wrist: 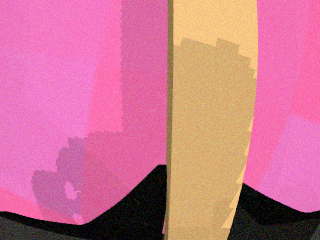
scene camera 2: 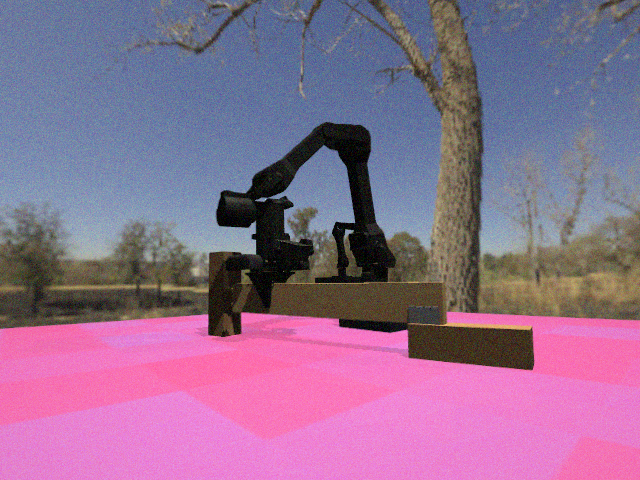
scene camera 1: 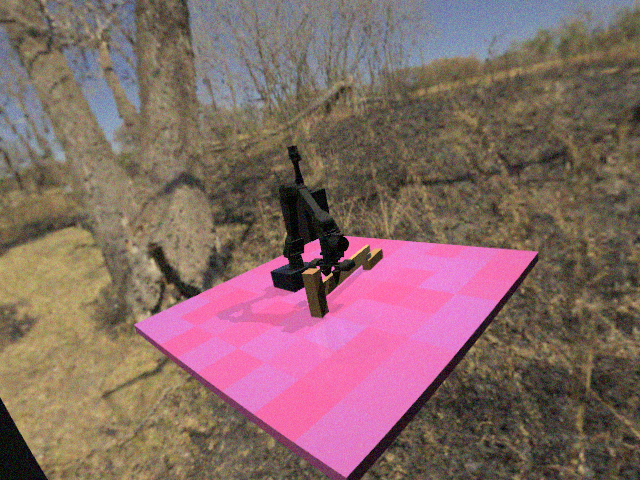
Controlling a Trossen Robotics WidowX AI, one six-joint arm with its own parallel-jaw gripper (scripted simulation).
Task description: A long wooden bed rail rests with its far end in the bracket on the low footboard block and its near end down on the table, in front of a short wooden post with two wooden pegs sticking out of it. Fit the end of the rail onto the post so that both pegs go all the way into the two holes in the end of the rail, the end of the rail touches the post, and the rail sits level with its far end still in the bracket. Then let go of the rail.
Observation:
In view: the gripper [scene camera 2: 271, 307] and a wooden rail [scene camera 2: 381, 302].
The wooden rail shows as well in the wrist view [wrist: 212, 62]. The gripper shows as well in the wrist view [wrist: 184, 172] and in scene camera 1 [scene camera 1: 334, 283].

